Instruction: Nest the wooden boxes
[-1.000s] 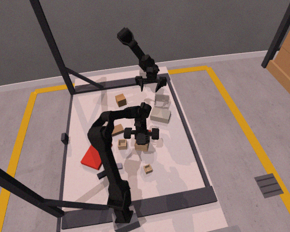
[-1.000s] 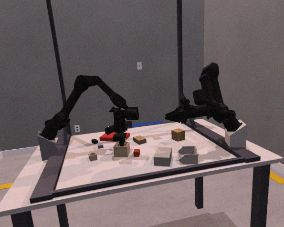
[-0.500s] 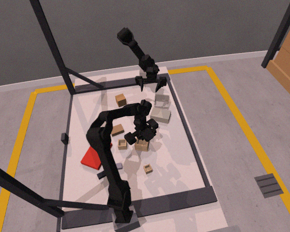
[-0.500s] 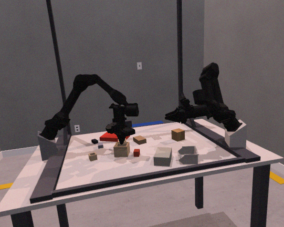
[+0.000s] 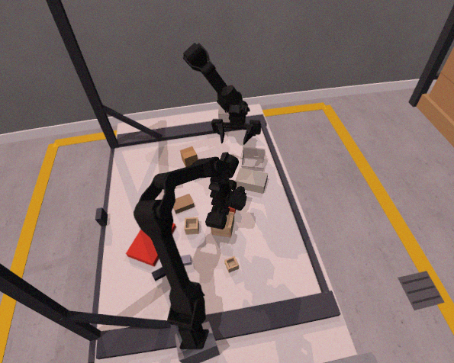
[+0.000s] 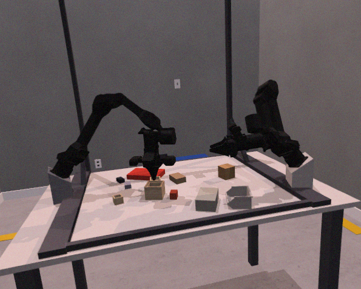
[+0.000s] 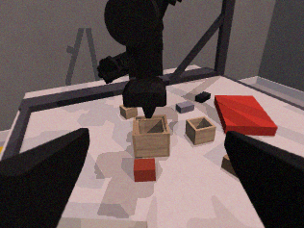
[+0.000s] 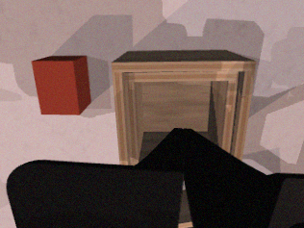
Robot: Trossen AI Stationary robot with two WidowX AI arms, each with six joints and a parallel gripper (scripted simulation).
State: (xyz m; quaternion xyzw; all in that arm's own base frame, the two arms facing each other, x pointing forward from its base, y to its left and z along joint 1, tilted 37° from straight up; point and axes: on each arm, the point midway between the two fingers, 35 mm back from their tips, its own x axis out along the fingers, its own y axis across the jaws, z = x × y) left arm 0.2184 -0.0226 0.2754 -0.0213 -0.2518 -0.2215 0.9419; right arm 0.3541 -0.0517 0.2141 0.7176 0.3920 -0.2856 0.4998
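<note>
Right now my right hand is 17 cm past the flat brown block, 10 cm above it and 9 cm to the right of it. Also, from my right hand: grey closed block 22 cm to the left, 9 cm below, 9 cm ahead; then red cube 10 cm below, 8 cm to the left, 2 cm ahead; then red slab 26 cm behind, 10 cm below, 8 cm to the right.
Right now my left hand is 190 mm above the grey closed block, 70 mm short of it and 60 mm to the left of it. The rest, counted from my left hand: red cube: 200 mm below, 190 mm to the right; grey open box: 180 mm below, 80 mm ahead, 60 mm to the left; brown cube: 210 mm behind, 180 mm below, 60 mm to the left.
</note>
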